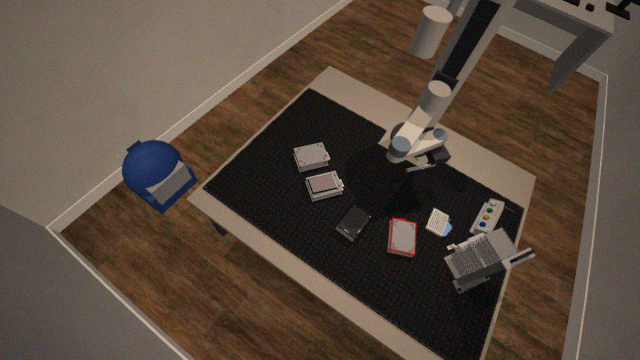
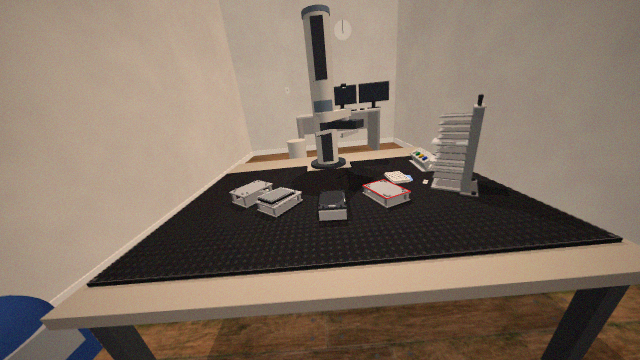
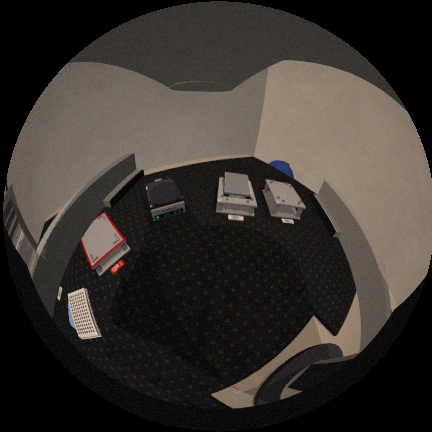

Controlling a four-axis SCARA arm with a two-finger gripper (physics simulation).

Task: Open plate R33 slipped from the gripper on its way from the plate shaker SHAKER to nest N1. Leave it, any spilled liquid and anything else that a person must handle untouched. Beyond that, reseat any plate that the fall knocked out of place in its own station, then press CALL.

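Frame: origin at the arm's base, x ahead, y left, z up, level; centimetres.
Where they show: gripper, fingertip midpoint: (image 2: 328, 135) (image 3: 230, 168); arm's base at its link origin: (image 2: 328, 163).
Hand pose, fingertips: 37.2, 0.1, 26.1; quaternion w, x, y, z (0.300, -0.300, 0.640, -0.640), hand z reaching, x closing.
Things, the pixels of their centre, and the offset from my fingertips, as dx, dy, dz. "*": a spot on its surface instead.
- Open plate R33 at the middle of its body: (image 3: 81, 313) (image 1: 437, 222) (image 2: 396, 177) +4.6, +33.3, -24.1
- blue spill at a spot on its surface: (image 3: 71, 313) * +4.7, +37.2, -23.3
- black device with a green light, surface spot: (image 3: 165, 192) * +29.1, -2.2, -19.3
- grey plate at the middle of its body: (image 3: 236, 182) (image 2: 276, 194) (image 1: 322, 182) +23.5, -24.9, -18.9
- rack at the middle of its body: (image 1: 487, 258) (image 2: 460, 144) +19.0, +53.7, -6.2
- mid-height plate at the middle of its body: (image 1: 483, 249) (image 2: 449, 141) +16.6, +50.4, -5.1
- button box at the middle of its body: (image 1: 489, 218) (image 2: 423, 158) -11.7, +54.8, -20.6
- red-rimmed station QR1 at the middle of its body: (image 3: 99, 239) (image 2: 385, 191) (image 1: 402, 237) +23.3, +21.4, -22.5
- bare-topped nest at the middle of its body: (image 3: 282, 196) (image 2: 252, 192) (image 1: 311, 156) +12.3, -39.3, -21.5
Open plate R33 (image 1: 438, 222) (image 2: 397, 176) (image 3: 85, 314) lies on the mat beside a blue spill (image 1: 447, 229) (image 2: 409, 178) (image 3: 71, 313). The black device with a green light (image 1: 354, 222) (image 2: 332, 200) (image 3: 165, 192) looks like the shaker. A grey plate (image 1: 324, 184) (image 2: 277, 195) (image 3: 237, 184) rests on one nest; its exact seating is unclear. In the rack (image 1: 502, 242) (image 2: 473, 150), a mid-height plate (image 2: 442, 142) seems to stick out. The button box (image 1: 487, 216) (image 2: 421, 159) has white, green, yellow and blue buttons; its lettering is unreadable. My gripper (image 1: 420, 168) (image 2: 340, 133) (image 3: 230, 168) is open and empty, high above the mat near the arm's column.
The red-rimmed station QR1 (image 1: 402, 237) (image 2: 387, 189) (image 3: 103, 240) stands between R33 and the black device. A bare-topped nest (image 1: 311, 156) (image 2: 251, 189) (image 3: 284, 195) stands beside the loaded nest. A blue bin (image 1: 151, 167) (image 2: 22, 317) (image 3: 281, 168) stands on the floor past the table's edge.
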